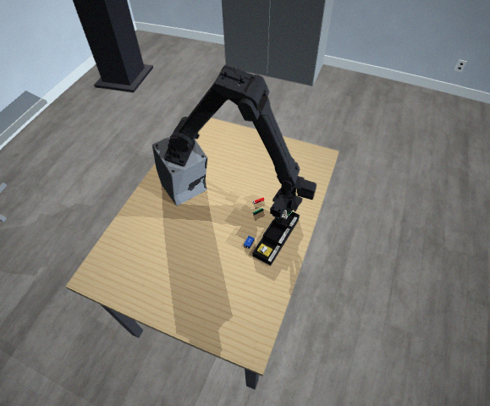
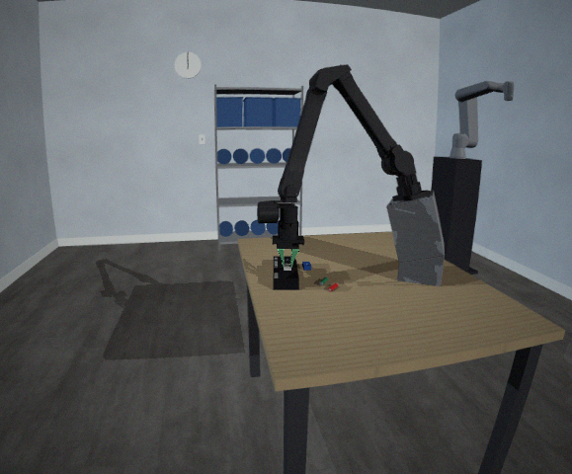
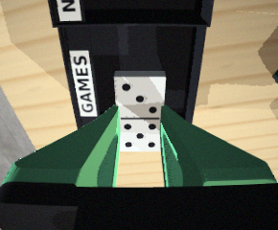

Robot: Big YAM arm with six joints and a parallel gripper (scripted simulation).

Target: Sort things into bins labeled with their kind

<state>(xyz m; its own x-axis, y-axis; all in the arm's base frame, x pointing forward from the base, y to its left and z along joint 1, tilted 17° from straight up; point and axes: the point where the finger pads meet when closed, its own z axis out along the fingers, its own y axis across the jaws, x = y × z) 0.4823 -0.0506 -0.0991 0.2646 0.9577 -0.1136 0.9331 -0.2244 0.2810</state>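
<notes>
Now: the green piece 12 cm behind my hand, 7 cm below it and 2 cm to the left of it. Round my hand: yellow block (16 cm to the right, 6 cm below, 5 cm behind); red piece (13 cm behind, 8 cm to the left, 7 cm below); white domino (1 cm below).
</notes>
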